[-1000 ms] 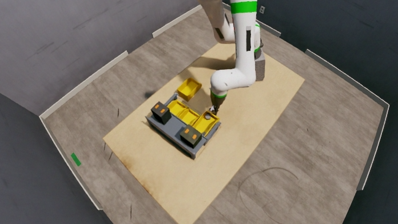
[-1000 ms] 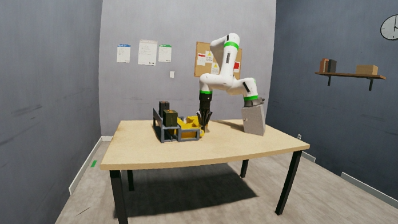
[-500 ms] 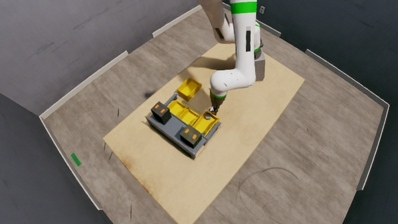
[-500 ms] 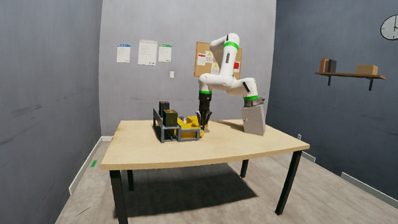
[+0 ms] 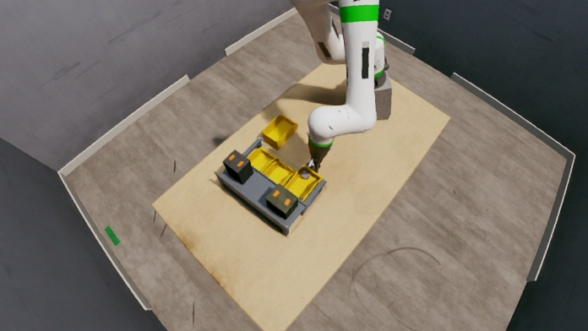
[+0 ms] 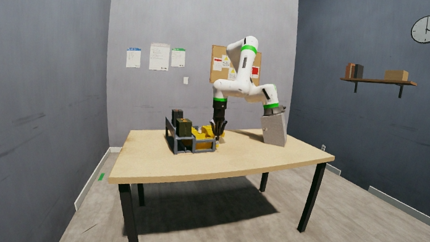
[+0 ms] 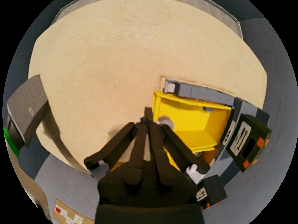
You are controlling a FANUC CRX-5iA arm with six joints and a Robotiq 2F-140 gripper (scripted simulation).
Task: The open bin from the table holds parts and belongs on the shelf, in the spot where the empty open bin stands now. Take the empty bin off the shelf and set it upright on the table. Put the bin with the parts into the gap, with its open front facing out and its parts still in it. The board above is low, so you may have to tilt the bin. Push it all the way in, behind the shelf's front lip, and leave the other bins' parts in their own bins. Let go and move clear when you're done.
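Right now my hand is 40 mm short of the grey round part, 30 mm to the left of it and 20 mm above it. From my hand the other things lie so: grey shelf (160 mm ahead, 130 mm to the right, 10 mm above).
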